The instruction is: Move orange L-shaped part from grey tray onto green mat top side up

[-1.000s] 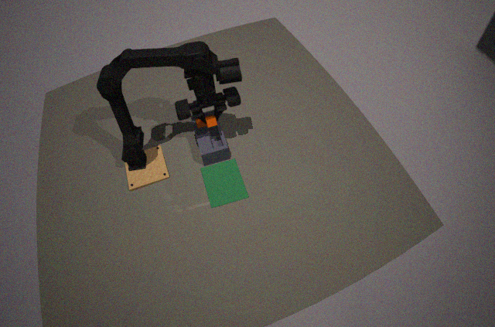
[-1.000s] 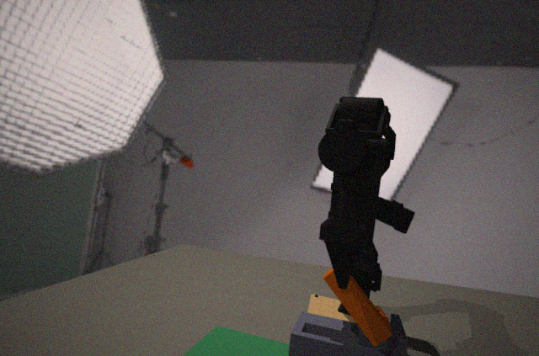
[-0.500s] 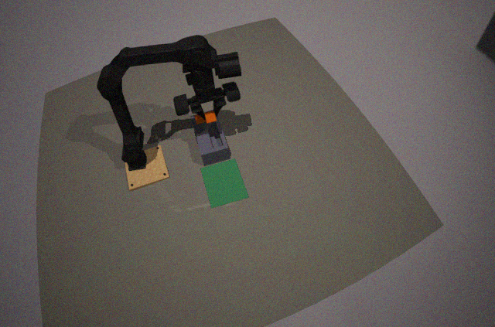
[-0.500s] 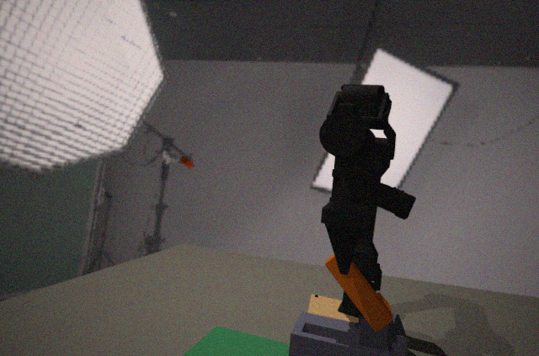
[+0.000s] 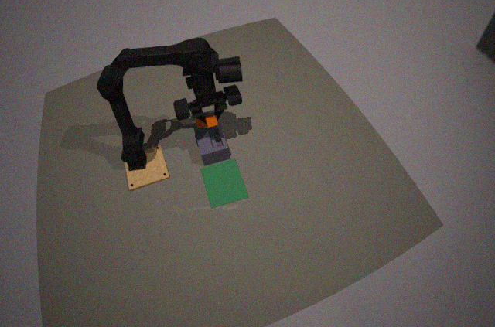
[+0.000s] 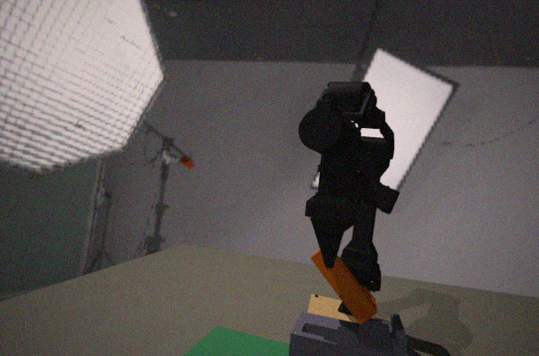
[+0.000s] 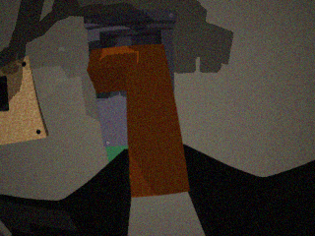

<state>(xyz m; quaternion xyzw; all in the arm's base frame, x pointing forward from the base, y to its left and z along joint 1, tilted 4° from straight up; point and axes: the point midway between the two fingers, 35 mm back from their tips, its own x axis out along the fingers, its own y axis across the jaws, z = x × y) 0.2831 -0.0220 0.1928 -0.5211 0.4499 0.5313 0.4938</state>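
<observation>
The green mat is 120 mm to the right of my gripper tip and 170 mm below it. Round my gripper tip: orange L-shaped part (20 mm behind, 30 mm to the left, 30 mm below).
</observation>
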